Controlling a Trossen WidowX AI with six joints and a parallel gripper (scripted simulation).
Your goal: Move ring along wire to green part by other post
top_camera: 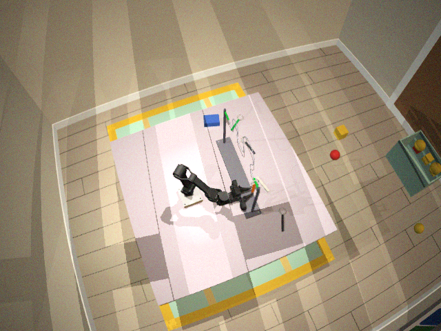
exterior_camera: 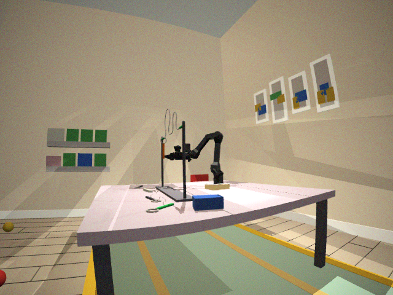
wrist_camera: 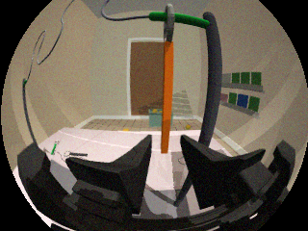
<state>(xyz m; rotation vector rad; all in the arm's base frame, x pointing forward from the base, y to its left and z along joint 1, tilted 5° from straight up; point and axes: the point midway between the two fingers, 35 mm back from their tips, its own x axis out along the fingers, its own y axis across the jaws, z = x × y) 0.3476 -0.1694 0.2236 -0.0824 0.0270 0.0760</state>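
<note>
Right now the orange-handled ring is 8 cm above my gripper tip. From my gripper tip the other things lie so: white stick (25 cm below, 14 cm ahead, 12 cm to the left); then dark-handled ring (25 cm below, 20 cm ahead, 15 cm to the right); then green-handled ring (68 cm to the left, 25 cm below, 12 cm ahead).
</note>
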